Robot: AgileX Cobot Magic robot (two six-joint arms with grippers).
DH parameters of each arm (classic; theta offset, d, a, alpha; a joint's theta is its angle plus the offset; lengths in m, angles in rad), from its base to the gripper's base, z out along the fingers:
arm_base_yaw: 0 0.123 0 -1.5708
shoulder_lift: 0.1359 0 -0.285 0
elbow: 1.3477 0 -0.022 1.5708
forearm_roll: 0 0.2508 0 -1.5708
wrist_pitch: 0 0 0.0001 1.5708
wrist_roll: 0 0.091 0 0
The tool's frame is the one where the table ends.
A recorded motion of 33 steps. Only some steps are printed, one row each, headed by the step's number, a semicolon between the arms.
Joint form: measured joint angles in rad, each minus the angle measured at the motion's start. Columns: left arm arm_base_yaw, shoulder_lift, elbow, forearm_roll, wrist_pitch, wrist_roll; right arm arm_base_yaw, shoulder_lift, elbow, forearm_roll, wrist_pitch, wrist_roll.
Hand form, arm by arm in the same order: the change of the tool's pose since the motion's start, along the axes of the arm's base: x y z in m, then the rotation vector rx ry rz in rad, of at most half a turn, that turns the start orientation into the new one. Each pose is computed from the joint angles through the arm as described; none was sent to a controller.
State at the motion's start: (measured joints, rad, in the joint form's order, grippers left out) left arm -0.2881 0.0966 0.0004 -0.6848 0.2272 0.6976; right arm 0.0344 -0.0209 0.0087 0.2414 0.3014 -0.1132
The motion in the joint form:
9: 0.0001 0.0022 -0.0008 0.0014 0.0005 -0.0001; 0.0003 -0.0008 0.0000 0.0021 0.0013 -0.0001
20: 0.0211 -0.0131 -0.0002 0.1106 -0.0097 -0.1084; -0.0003 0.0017 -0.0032 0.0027 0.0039 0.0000
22: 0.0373 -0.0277 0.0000 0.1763 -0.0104 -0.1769; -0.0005 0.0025 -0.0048 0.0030 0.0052 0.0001
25: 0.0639 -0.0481 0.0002 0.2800 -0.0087 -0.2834; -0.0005 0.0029 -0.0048 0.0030 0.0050 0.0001
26: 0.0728 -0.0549 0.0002 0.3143 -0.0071 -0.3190; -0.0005 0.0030 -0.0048 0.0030 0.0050 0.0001
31: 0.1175 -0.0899 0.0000 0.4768 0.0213 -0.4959; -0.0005 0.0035 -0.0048 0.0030 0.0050 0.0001
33: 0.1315 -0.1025 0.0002 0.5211 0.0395 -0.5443; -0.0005 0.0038 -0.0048 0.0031 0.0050 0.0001
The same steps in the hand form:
9: 0.0001 0.0000 0.0001 0.0018 0.0014 -0.0002; -0.0001 0.0001 -0.0001 0.0019 0.0005 0.0008
20: 0.0006 0.0036 0.0003 0.0028 -0.0081 0.0461; -0.0001 0.0001 0.0007 0.0025 0.0024 0.0009
22: 0.0003 0.0059 0.0005 -0.0004 -0.0148 0.0753; -0.0001 0.0002 0.0011 0.0029 0.0029 0.0010
25: 0.0000 0.0094 0.0006 -0.0032 -0.0228 0.1218; -0.0001 0.0002 0.0010 0.0029 0.0031 0.0010
26: -0.0002 0.0106 0.0006 -0.0044 -0.0250 0.1373; -0.0001 0.0002 0.0010 0.0029 0.0032 0.0010
31: -0.0017 0.0161 -0.0008 -0.0137 -0.0187 0.2127; 0.0000 0.0002 0.0010 0.0028 0.0037 0.0010
33: -0.0025 0.0177 -0.0019 -0.0145 -0.0104 0.2352; 0.0000 0.0002 0.0010 0.0029 0.0040 0.0010

